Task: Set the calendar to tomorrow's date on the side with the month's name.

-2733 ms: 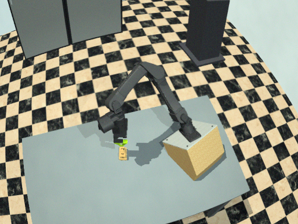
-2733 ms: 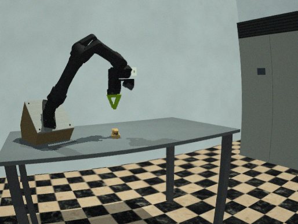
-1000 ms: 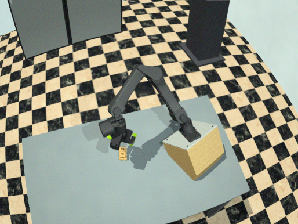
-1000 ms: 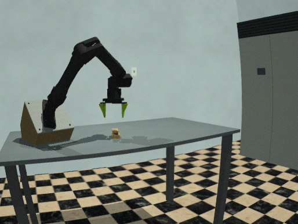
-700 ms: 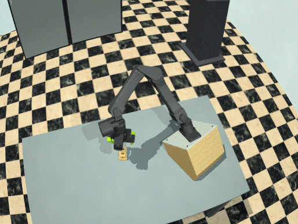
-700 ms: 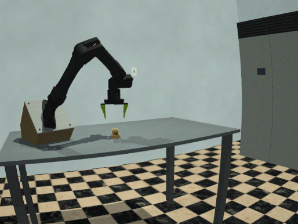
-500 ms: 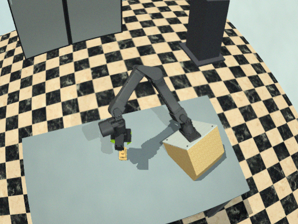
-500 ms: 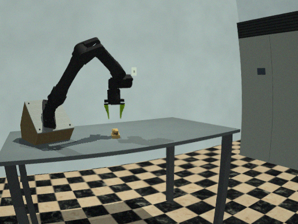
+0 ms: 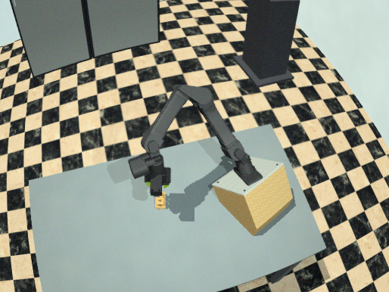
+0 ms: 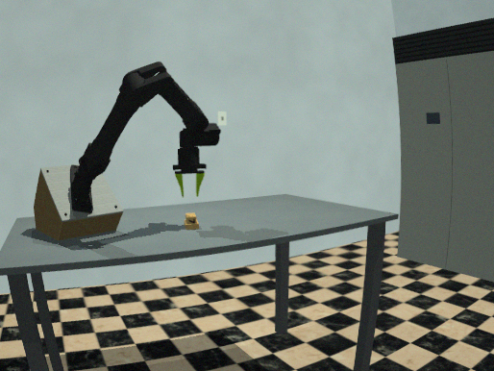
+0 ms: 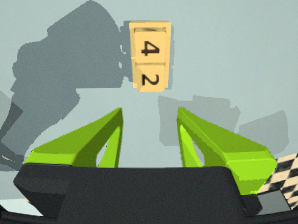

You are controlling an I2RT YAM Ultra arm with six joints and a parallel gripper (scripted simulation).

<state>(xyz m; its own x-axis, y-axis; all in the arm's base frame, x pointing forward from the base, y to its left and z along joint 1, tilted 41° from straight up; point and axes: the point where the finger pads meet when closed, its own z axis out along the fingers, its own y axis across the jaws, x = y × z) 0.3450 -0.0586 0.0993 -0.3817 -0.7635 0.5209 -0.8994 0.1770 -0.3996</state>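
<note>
My hand is 100 mm above the tan tray, 20 mm to the right of it and 10 mm short of it.
</note>
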